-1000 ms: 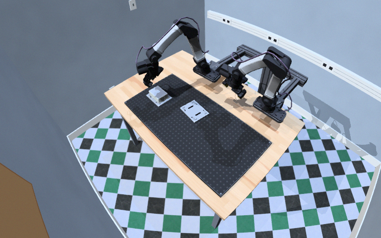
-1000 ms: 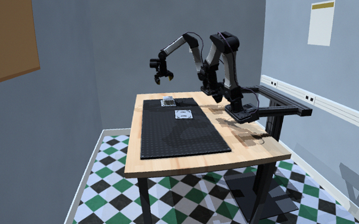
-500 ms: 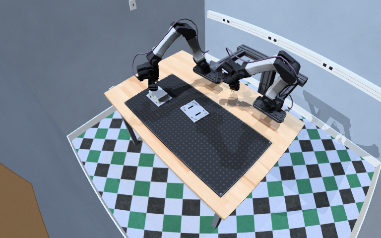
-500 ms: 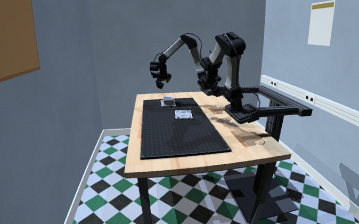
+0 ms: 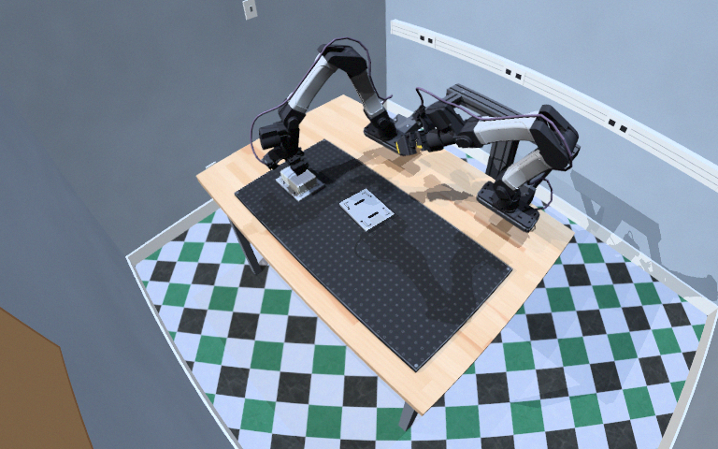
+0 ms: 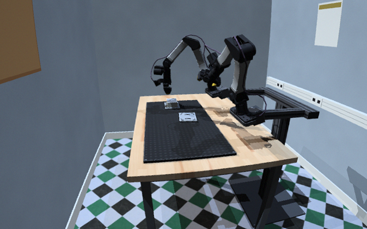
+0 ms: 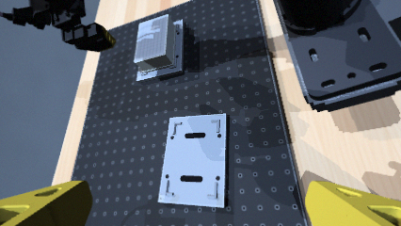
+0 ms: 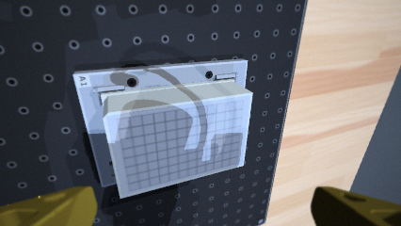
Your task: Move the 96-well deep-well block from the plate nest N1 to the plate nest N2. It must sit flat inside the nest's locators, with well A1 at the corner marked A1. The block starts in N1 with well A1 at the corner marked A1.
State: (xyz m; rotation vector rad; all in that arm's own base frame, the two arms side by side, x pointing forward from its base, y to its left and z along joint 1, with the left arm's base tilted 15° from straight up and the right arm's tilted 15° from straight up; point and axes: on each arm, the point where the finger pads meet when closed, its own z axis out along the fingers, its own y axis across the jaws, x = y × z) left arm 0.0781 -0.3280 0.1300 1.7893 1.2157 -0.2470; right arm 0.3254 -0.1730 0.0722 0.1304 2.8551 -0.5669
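Note:
Right now my right hand is 4 cm past the deep-well block, 2 cm to the left of it and 12 cm above it. The rest, counted from my right hand: plate nest N1: 4 cm behind, 2 cm to the right, 15 cm below; plate nest N2: 11 cm behind, 27 cm to the left, 15 cm below.

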